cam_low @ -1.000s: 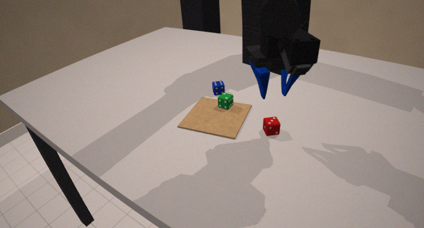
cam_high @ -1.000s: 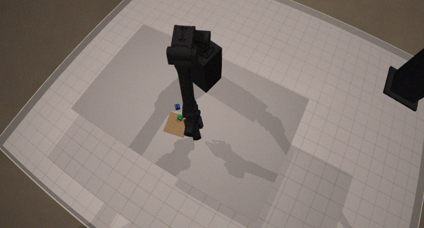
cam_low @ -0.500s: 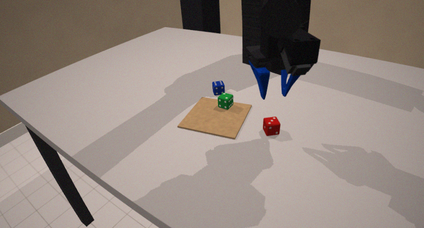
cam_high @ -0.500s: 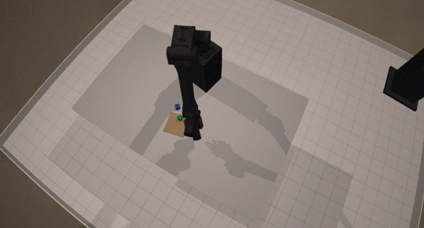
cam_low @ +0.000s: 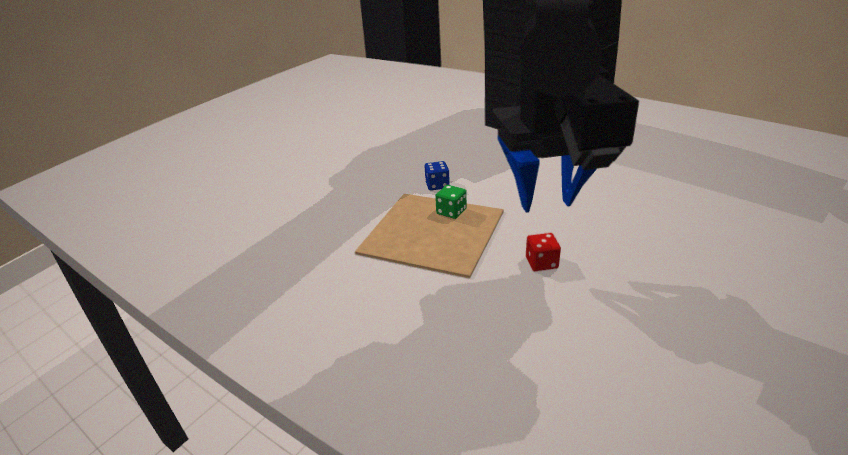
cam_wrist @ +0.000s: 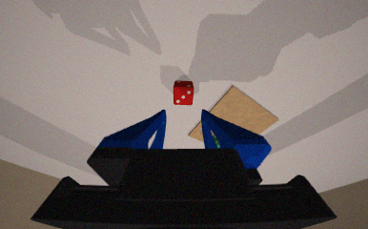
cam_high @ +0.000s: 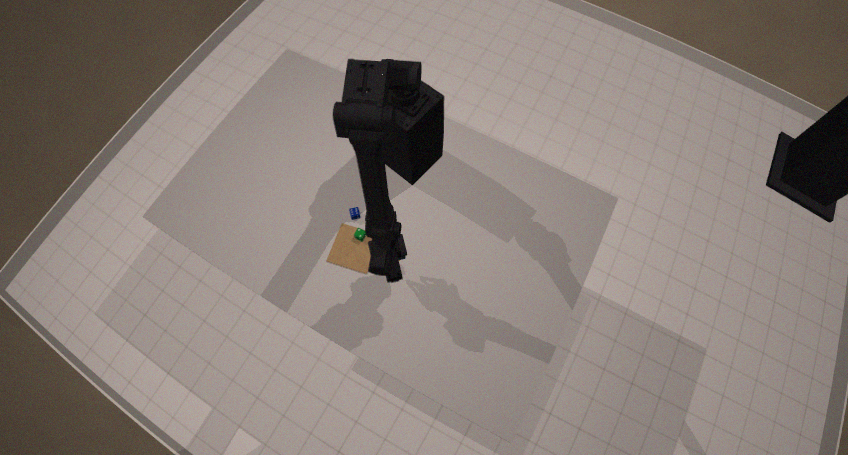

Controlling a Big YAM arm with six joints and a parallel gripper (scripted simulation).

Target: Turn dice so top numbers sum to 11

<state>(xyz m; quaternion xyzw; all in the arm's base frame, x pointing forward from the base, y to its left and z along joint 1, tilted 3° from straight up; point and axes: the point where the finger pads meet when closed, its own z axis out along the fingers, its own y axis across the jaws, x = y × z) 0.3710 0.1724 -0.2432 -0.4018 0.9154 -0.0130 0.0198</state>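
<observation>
Right now my hand is 7 cm above the red die. Also, from my hand: tan mat 14 cm to the right, 8 cm below, 2 cm ahead; then green die 14 cm to the right, 6 cm below, 3 cm behind; then blue die 20 cm to the right, 8 cm behind, 7 cm below.
</observation>
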